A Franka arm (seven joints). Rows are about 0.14 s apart.
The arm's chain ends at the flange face. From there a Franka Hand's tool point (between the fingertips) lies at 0.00 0.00 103.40 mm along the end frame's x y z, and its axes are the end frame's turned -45 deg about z.
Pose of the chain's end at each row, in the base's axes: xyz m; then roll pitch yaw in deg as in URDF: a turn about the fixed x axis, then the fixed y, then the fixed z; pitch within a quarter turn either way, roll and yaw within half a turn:
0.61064 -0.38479 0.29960 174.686 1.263 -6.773
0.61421 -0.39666 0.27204 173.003 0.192 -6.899
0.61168 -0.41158 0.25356 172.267 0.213 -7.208
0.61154 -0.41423 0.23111 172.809 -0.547 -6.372
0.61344 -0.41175 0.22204 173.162 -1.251 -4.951
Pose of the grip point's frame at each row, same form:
0.60726 -0.39403 0.19667 177.131 4.649 38.169
0.61236 -0.40912 0.16941 175.176 5.078 37.899
0.60956 -0.42534 0.15110 174.666 5.611 37.545
0.61108 -0.42720 0.12853 174.515 4.690 38.369
0.61461 -0.42421 0.11940 174.270 3.941 39.777

